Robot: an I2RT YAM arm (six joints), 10 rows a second.
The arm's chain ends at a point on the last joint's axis. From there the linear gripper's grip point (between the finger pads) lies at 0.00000 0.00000 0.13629 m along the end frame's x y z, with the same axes.
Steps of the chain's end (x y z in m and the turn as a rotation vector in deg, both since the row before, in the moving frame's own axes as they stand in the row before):
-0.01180 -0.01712 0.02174 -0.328 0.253 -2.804
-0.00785 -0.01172 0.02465 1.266 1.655 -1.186
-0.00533 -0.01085 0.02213 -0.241 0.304 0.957
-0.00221 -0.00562 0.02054 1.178 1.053 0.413
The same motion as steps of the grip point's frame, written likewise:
-0.01118 -0.01635 0.02174 -0.328 0.253 -2.804
-0.00395 -0.01477 0.02456 1.266 1.655 -1.186
-0.00461 -0.01027 0.02213 -0.241 0.304 0.957
0.00030 -0.00841 0.02049 1.178 1.053 0.413

